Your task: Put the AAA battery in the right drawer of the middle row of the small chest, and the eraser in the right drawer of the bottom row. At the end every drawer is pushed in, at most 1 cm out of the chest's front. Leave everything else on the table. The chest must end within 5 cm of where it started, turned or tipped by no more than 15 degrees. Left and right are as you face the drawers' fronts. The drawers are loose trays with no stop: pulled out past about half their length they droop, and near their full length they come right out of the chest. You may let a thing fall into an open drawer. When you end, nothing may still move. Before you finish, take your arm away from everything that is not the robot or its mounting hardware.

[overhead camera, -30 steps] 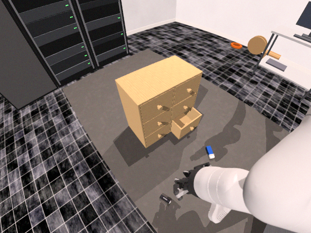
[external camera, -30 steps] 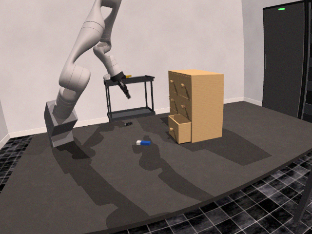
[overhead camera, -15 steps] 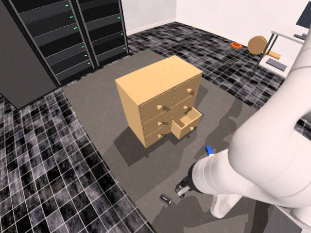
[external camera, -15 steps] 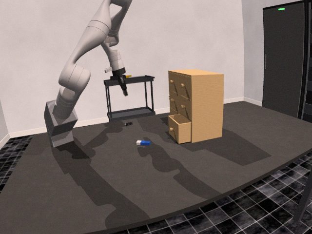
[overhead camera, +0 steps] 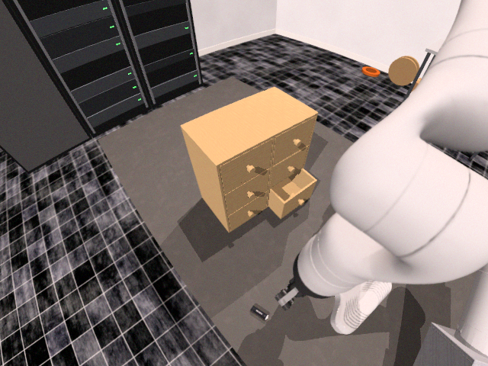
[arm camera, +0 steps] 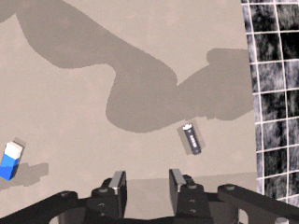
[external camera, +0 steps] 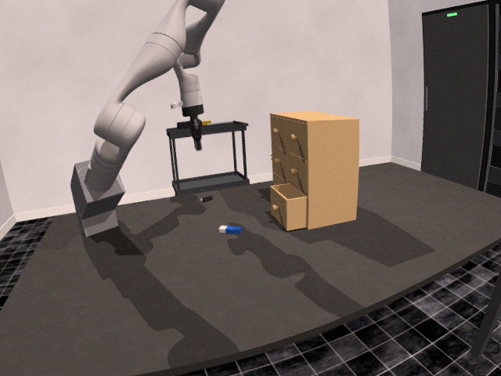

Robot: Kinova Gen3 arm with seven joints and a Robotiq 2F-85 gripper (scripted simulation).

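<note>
Now: hand 240 mm to the left of the white eraser and 230 mm above it. From my hand the other things lie so: green AAA battery 320 mm ahead, 270 mm to the right, 110 mm below; then dark AAA battery 230 mm below, 70 mm to the left, 30 mm ahead.
</note>
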